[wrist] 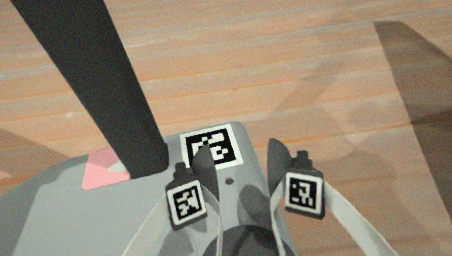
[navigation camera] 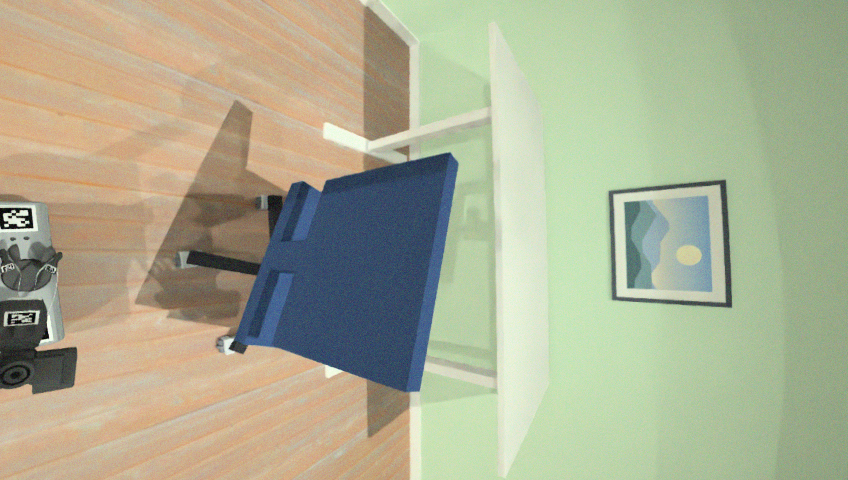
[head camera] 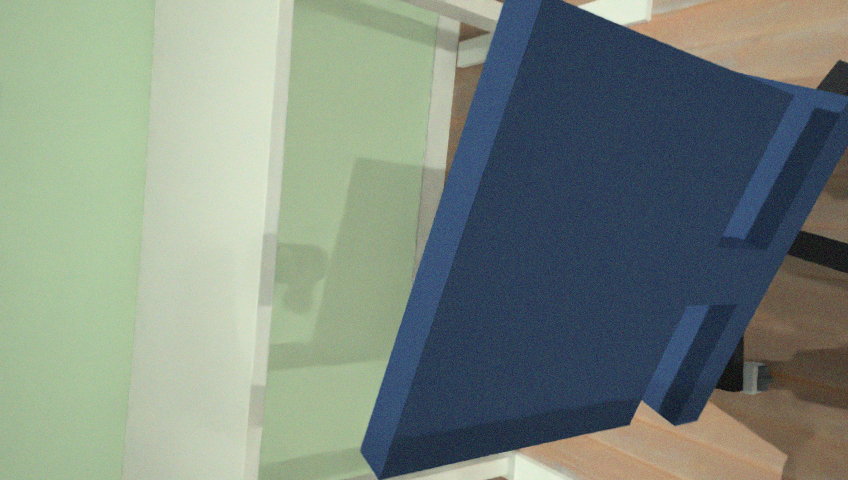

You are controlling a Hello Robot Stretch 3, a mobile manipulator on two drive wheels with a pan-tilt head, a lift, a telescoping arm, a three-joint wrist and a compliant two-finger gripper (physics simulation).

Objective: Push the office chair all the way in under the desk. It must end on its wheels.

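Where they show: gripper, fingertip midpoint: point(wrist: 240, 162) point(navigation camera: 33, 246); robot's base at its link origin: point(navigation camera: 25, 272).
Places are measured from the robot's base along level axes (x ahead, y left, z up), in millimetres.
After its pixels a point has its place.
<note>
The blue office chair point(head camera: 571, 237) {x 420, y -38, z 847 mm} point(navigation camera: 368, 267) {x 426, y -27, z 837 mm} stands upright before the white desk point(head camera: 202, 178) {x 1213, y -164, z 950 mm} point(navigation camera: 520, 237) {x 1137, y -23, z 950 mm}, its backrest towards me and slightly skewed to the desk's front edge. In the navigation view its black legs and grey casters rest on the floor. The backrest hides most of the seat, so I cannot tell how far that reaches under the desktop. My gripper point(navigation camera: 30, 252) {x 19, y 64, z 213 mm} point(wrist: 240, 162) {x 19, y 64, z 213 mm} is partly open and empty, above my own base and apart from the chair.
Both views are turned sideways. A white desk foot point(navigation camera: 345, 136) shows beside the chair; the other is mostly hidden. The green wall point(head camera: 71, 237) {x 1713, y -57, z 1091 mm} is behind the desk, with a framed picture point(navigation camera: 669, 243) {x 1684, y -108, z 1488 mm}. My base point(wrist: 90, 215) {x -119, y 86, z 160 mm} carries a dark post point(wrist: 100, 90).
</note>
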